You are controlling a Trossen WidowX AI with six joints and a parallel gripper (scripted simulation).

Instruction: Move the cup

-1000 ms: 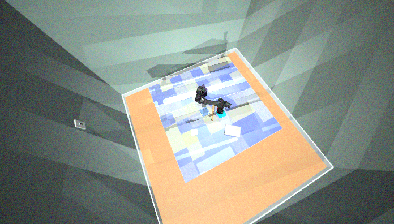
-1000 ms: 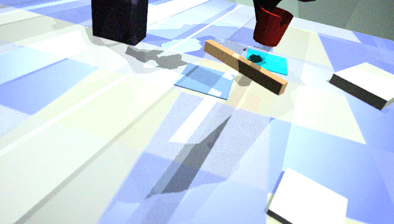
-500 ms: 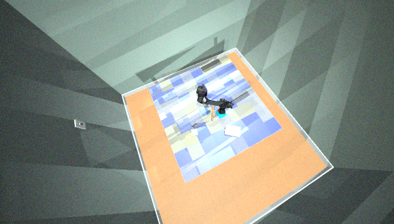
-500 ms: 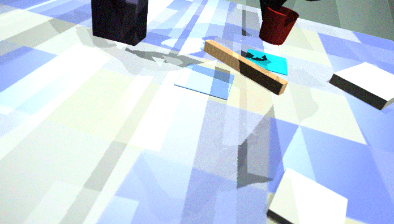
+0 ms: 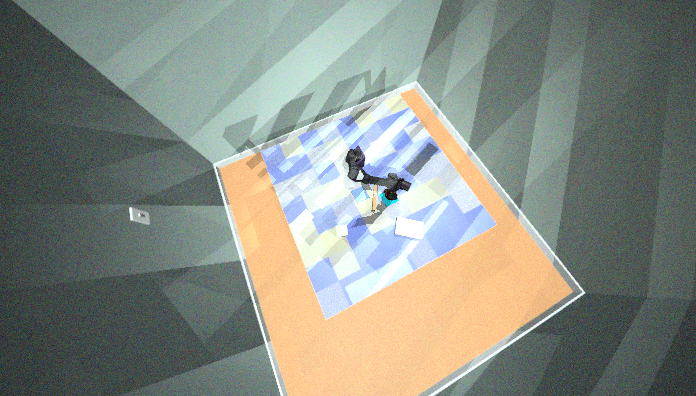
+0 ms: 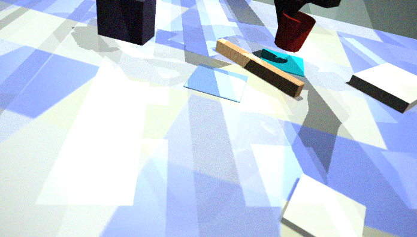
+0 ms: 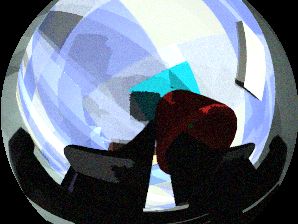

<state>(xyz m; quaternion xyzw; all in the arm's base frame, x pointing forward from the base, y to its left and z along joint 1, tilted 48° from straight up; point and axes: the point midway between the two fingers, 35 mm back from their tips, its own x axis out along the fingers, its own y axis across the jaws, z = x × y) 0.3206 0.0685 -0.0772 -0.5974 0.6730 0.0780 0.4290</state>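
Right now the wooden bar is 30 mm behind my gripper tip, 100 mm to the right of it and 70 mm below it. From my gripper tip the other things lie so: light blue pad 90 mm behind, 190 mm to the right, 80 mm below; dark red cup 30 mm ahead, 20 mm to the right.
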